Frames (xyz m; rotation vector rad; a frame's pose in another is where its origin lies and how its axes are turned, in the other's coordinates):
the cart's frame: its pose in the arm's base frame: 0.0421 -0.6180 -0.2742 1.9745 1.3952 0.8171
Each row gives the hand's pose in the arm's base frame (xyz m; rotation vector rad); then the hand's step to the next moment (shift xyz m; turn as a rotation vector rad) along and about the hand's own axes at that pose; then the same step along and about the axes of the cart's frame.
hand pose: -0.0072 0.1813 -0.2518 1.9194 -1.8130 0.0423
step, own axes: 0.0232 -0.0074 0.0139 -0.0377 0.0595 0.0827
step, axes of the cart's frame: -0.0250 0.0059 0.0112 -0.0280 -0.1024 -0.0231
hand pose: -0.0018 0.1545 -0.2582 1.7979 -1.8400 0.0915
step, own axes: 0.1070 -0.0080 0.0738 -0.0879 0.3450 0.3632
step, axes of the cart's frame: -0.1281 0.0156 0.0174 -0.1924 -0.4307 -0.1900
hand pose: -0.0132 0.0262 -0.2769 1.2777 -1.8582 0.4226
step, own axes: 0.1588 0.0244 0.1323 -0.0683 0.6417 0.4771
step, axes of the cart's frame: -0.1865 0.0240 -0.0892 -0.2392 -0.6330 -0.4315
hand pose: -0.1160 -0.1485 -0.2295 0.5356 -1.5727 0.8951
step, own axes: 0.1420 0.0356 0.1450 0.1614 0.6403 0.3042
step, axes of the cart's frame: -0.0891 0.0287 -0.1835 -0.0297 -0.4753 -0.5494
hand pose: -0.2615 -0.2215 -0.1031 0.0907 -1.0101 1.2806
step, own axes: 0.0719 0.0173 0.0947 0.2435 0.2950 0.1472
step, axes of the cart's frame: 0.0004 0.0270 -0.1171 0.1163 -0.1747 -0.3520
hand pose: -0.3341 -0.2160 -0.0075 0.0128 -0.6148 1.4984
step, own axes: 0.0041 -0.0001 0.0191 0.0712 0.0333 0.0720
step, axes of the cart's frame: -0.0025 0.0101 -0.0166 0.0352 0.0092 -0.1002
